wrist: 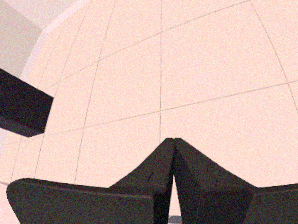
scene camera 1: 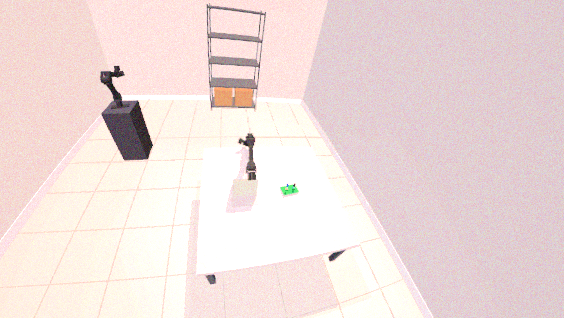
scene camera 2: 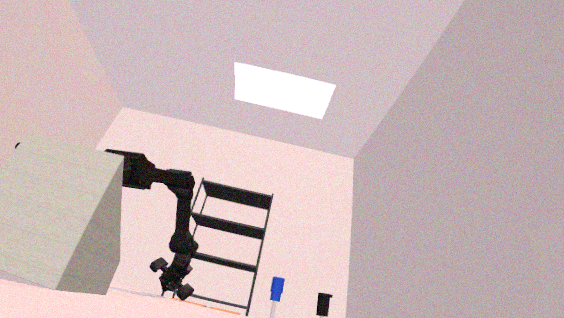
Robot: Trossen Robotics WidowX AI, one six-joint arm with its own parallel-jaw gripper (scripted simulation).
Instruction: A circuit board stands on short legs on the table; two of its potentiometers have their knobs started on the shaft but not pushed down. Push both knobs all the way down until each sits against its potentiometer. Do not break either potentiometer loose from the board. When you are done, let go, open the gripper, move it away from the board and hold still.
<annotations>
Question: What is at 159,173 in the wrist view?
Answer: My gripper.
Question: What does my gripper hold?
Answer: Nothing.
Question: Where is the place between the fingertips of my gripper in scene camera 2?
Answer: At 164,291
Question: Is my gripper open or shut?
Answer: Shut.
</annotations>
